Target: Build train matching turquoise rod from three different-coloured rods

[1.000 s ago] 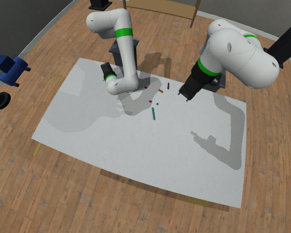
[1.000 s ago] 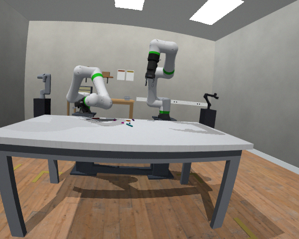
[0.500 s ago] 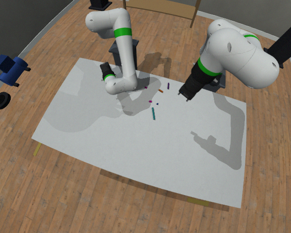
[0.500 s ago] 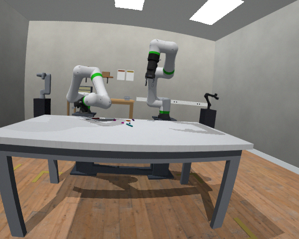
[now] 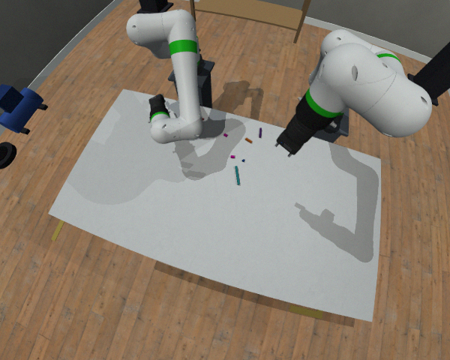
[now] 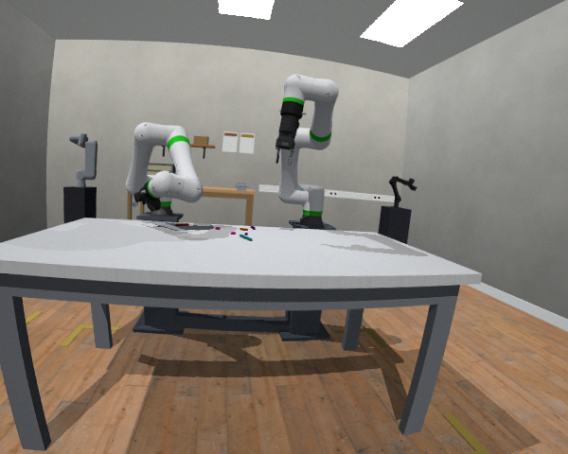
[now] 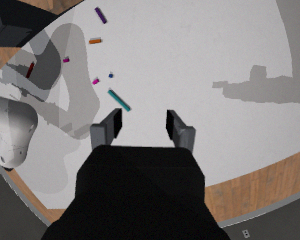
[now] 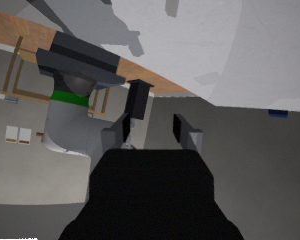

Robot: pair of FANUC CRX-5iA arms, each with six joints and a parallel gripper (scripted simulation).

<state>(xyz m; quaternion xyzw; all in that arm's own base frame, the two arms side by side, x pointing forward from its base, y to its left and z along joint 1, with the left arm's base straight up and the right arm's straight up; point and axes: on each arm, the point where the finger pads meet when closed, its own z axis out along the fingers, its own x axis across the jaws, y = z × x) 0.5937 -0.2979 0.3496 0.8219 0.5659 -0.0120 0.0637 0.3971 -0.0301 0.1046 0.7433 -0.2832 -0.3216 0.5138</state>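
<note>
My left hand is 20 cm past the orange rod, 15 cm to the left of it and 34 cm above it. Round my left hand: purple rod (27 cm behind, 11 cm to the right, 34 cm below); then turquoise rod (2 cm ahead, 14 cm to the right, 34 cm below); then blue rod (7 cm behind, 14 cm to the right, 34 cm below).
</note>
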